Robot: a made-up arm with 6 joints. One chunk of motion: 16 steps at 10 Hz.
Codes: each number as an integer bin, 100 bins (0 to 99) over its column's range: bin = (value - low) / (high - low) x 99, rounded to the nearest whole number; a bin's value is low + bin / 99 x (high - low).
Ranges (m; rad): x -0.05..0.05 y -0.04..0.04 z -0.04..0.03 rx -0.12..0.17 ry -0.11..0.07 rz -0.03..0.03
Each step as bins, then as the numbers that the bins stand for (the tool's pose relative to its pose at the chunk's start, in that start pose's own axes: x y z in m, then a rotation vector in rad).
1 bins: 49 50 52 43 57 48
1 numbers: -0.0005 0.0004 -0.0032 0.0060 -0.0064 -0.0009
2 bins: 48 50 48 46 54 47
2 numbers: -0.0015 0.0004 -0.0061 0.0147 -0.0118 -0.0015
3 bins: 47 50 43 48 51 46
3 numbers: -0.0025 0.0004 -0.0096 0.0206 -0.0173 -0.0021
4 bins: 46 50 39 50 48 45
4 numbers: -0.0035 0.0004 -0.0124 0.0265 -0.0227 -0.0027
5 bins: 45 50 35 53 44 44
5 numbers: -0.0045 0.0004 -0.0153 0.0353 -0.0300 -0.0033
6 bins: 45 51 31 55 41 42
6 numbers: -0.0045 0.0012 -0.0181 0.0411 -0.0355 -0.0045
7 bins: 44 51 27 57 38 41
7 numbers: -0.0056 0.0012 -0.0209 0.0470 -0.0409 -0.0052
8 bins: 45 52 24 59 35 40
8 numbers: -0.0045 0.0020 -0.0230 0.0528 -0.0464 -0.0058
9 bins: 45 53 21 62 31 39
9 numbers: -0.0045 0.0028 -0.0252 0.0616 -0.0536 -0.0064
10 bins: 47 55 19 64 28 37
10 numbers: -0.0025 0.0044 -0.0266 0.0675 -0.0591 -0.0076
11 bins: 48 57 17 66 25 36
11 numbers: -0.0015 0.0061 -0.0280 0.0733 -0.0645 -0.0082
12 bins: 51 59 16 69 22 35
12 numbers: 0.0015 0.0077 -0.0287 0.0821 -0.0700 -0.0088
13 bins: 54 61 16 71 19 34
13 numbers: 0.0045 0.0093 -0.0287 0.0880 -0.0755 -0.0094
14 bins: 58 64 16 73 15 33
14 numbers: 0.0086 0.0117 -0.0287 0.0938 -0.0827 -0.0100
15 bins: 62 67 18 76 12 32
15 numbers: 0.0126 0.0141 -0.0273 0.1026 -0.0882 -0.0106
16 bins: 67 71 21 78 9 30
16 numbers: 0.0177 0.0174 -0.0252 0.1085 -0.0936 -0.0118
